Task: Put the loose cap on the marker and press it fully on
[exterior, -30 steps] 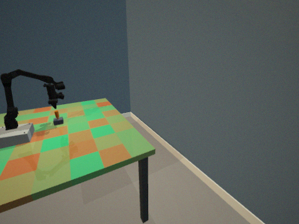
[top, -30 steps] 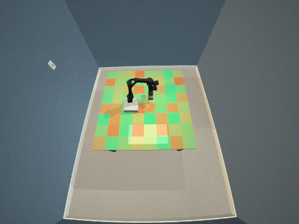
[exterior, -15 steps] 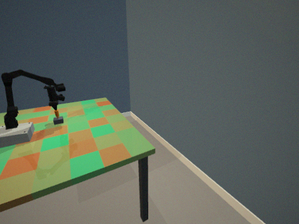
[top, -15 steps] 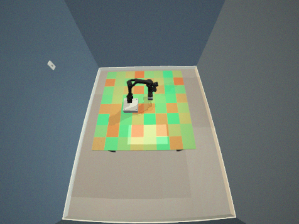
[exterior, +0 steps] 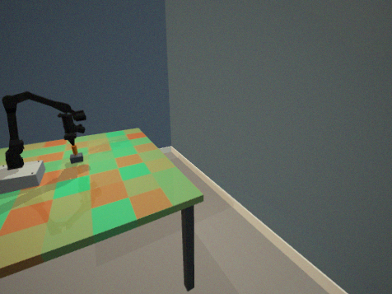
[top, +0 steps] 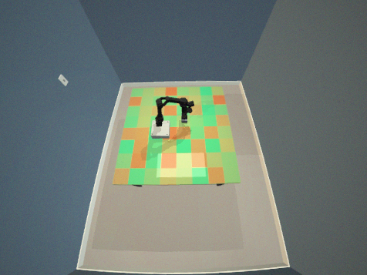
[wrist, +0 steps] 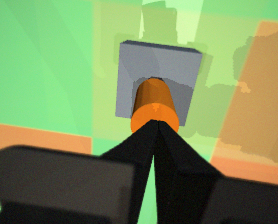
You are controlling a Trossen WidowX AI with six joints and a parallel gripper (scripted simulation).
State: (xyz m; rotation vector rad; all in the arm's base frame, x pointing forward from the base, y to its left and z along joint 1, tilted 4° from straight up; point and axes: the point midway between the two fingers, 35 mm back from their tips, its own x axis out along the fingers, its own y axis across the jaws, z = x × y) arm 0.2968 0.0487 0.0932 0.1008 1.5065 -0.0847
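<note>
My gripper tip is 30 mm above the orange cap. Also, from my gripper tip: holder block: 90 mm below.
</note>
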